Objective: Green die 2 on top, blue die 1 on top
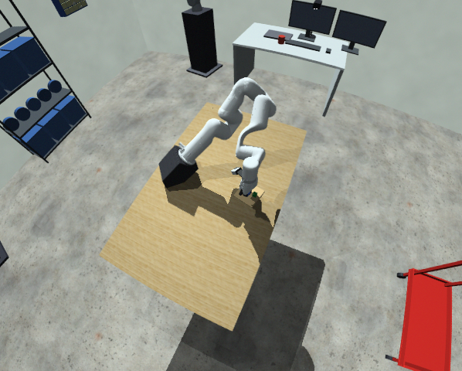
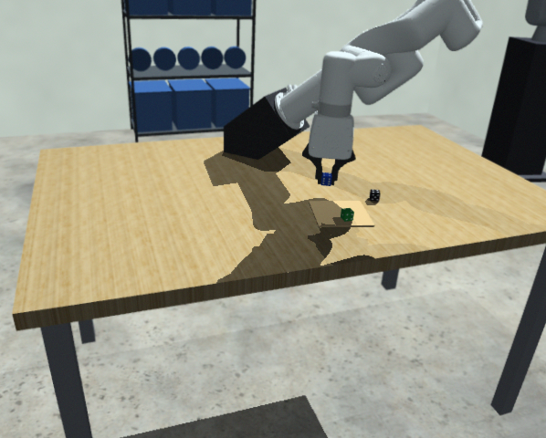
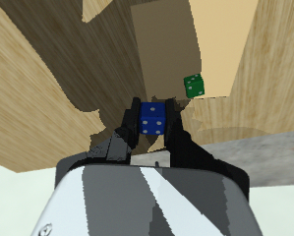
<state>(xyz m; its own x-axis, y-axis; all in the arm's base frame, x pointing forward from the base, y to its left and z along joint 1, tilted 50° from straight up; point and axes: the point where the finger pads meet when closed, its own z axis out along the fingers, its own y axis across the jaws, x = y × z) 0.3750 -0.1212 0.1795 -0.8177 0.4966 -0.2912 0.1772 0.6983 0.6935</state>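
Now: the black die 9 cm behind my hand, 17 cm to the left of it and 10 cm below it. From my hand the other things lie so: tan mat 1 cm behind, 5 cm to the left, 11 cm below; then blue die 1 cm below; then green die 2 cm ahead, 6 cm to the left, 10 cm below.
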